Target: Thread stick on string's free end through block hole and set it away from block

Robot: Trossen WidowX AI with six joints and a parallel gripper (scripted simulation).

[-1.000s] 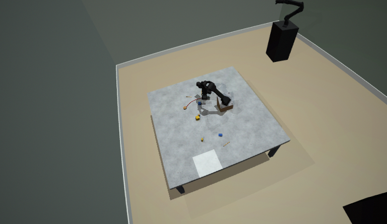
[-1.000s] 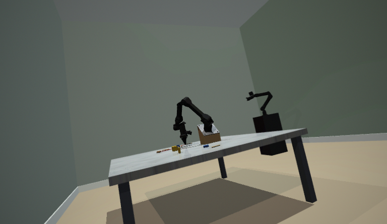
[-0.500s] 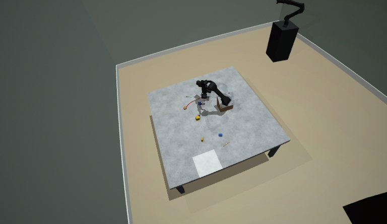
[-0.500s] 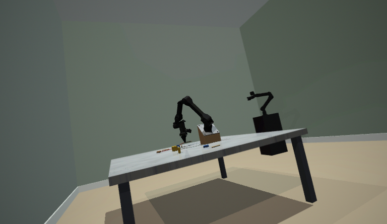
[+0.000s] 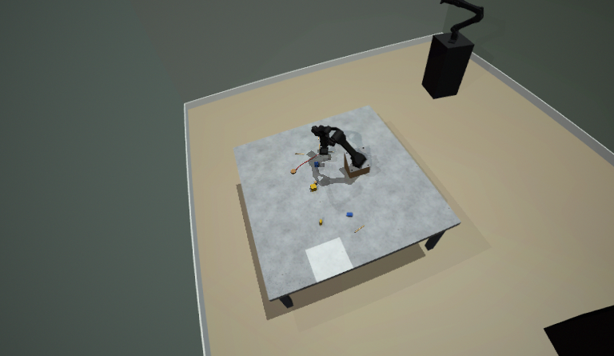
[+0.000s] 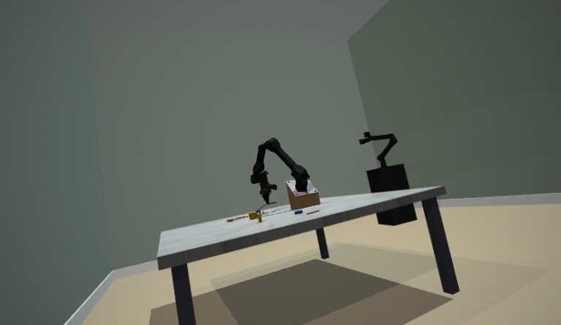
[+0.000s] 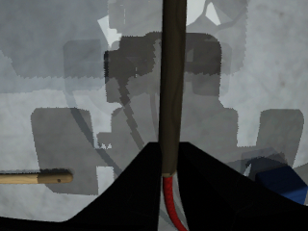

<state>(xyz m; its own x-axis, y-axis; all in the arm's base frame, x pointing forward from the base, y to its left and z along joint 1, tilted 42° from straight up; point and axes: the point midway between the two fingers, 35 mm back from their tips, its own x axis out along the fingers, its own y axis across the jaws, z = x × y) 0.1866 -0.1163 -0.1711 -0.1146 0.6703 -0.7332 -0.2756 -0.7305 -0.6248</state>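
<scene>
My gripper tip is 90 mm short of the blue cube, 70 mm to the right of it and 40 mm above it. The rest, counted from my gripper tip: thin wooden stick (10 mm behind); then round wooden button (270 mm ahead, 80 mm to the left, 50 mm below).
</scene>
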